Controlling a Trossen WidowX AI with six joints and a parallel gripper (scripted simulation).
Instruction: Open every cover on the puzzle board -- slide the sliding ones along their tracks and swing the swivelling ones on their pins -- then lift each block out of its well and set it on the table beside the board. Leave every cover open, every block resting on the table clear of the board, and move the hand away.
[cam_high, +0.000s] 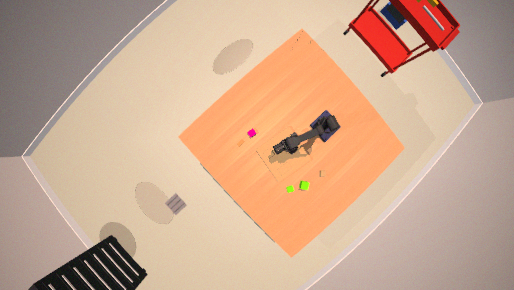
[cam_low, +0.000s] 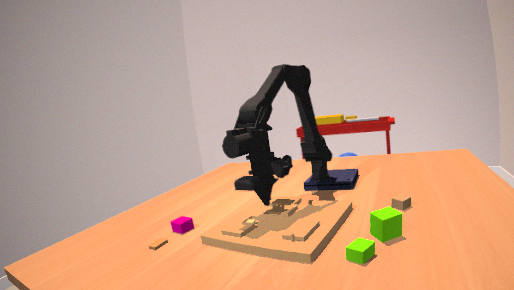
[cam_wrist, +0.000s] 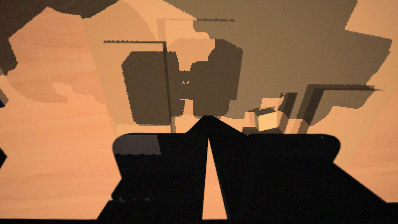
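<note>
Right now the tan puzzle board is 5 cm ahead of my gripper tip, 5 cm to the left of it and 2 cm below it. From my gripper tip the other things lie so: magenta block (8 cm ahead, 23 cm to the right, 2 cm below); then small green block (24 cm ahead, 24 cm to the left, 2 cm below); then large green block (15 cm ahead, 31 cm to the left, 1 cm below).
</note>
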